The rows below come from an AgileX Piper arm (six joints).
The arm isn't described. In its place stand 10 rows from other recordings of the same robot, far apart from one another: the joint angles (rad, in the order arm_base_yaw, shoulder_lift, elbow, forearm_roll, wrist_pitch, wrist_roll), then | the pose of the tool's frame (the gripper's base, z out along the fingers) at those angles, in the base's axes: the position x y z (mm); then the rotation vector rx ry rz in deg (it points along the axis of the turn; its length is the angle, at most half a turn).
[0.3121 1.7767 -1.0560 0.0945 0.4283 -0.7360] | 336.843, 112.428, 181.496, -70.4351, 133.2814, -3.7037
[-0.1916 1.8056 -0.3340 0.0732 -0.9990 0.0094] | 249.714, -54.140, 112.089, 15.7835, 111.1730, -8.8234
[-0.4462 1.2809 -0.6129 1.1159 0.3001 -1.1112] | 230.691, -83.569, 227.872, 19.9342, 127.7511, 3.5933
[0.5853 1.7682 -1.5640 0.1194 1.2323 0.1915] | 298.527, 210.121, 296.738, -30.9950, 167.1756, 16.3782
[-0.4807 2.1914 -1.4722 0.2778 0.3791 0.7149] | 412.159, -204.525, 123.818, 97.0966, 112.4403, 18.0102
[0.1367 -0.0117 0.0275 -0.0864 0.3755 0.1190] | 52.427, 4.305, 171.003, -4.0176, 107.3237, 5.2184
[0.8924 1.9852 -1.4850 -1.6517 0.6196 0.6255] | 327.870, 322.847, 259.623, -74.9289, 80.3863, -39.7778
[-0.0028 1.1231 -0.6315 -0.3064 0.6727 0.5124] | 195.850, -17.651, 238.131, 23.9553, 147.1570, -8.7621
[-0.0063 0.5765 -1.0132 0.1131 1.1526 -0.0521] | 63.803, 8.983, 400.731, -3.3021, 125.7364, 6.1059
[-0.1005 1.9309 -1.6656 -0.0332 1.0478 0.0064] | 414.736, -44.452, 265.298, 7.6376, 160.1206, -3.8474
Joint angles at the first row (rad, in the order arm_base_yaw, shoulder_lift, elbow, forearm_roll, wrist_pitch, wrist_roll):
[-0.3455 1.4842 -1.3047 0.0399 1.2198 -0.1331]
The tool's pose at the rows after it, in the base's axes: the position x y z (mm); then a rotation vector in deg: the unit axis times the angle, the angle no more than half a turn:
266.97, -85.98, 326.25, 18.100, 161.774, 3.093
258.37, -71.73, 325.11, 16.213, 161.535, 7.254
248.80, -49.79, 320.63, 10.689, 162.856, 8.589
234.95, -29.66, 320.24, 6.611, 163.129, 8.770
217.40, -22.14, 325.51, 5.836, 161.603, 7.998
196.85, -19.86, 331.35, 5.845, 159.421, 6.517
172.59, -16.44, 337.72, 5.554, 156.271, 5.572
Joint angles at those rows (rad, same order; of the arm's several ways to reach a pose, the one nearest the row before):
[-0.3455 1.4464 -1.2921 0.1116 1.2216 -0.1460]
[-0.3221 1.4040 -1.2439 0.1615 1.2216 -0.1563]
[-0.2528 1.3573 -1.1834 0.1646 1.2215 -0.1577]
[-0.1808 1.2960 -1.1280 0.1534 1.2216 -0.1328]
[-0.1569 1.2218 -1.0868 0.1419 1.2227 -0.1129]
[-0.1556 1.1364 -1.0451 0.1276 1.2246 -0.1049]
[-0.1557 1.0332 -1.0004 0.1231 1.2264 -0.1028]

